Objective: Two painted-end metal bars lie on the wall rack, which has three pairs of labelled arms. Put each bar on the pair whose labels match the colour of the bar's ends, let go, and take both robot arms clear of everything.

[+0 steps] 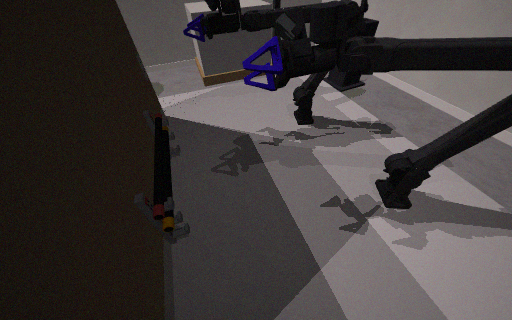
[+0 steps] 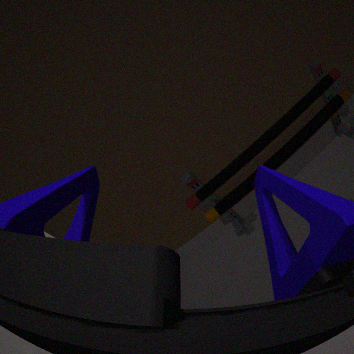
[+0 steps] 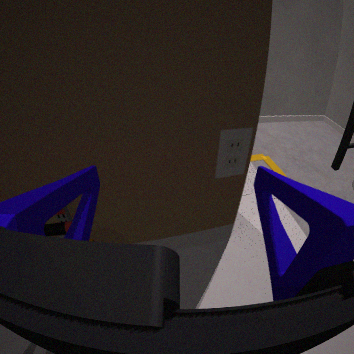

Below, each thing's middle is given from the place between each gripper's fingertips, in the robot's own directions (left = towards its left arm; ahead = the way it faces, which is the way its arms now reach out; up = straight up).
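Positions counted from my left hand: the red-ended bar (image 1: 158, 206) is 260 mm below, 270 mm ahead and 150 mm to the right; the orange-ended bar (image 1: 165, 132) is far below, far ahead and a fair way to the right; the outlet plate (image 3: 225, 134) is 160 mm below, 250 mm ahead and 720 mm to the right.
Relative to the outlet plate, my right gripper is 160 mm above, 220 mm short of it and 200 mm to the left of it. Counted from my right hand, the red-ended bar is 250 mm below, 240 mm ahead and 370 mm to the left, while the orange-ended bar is far below, a fair way ahead and far to the left.
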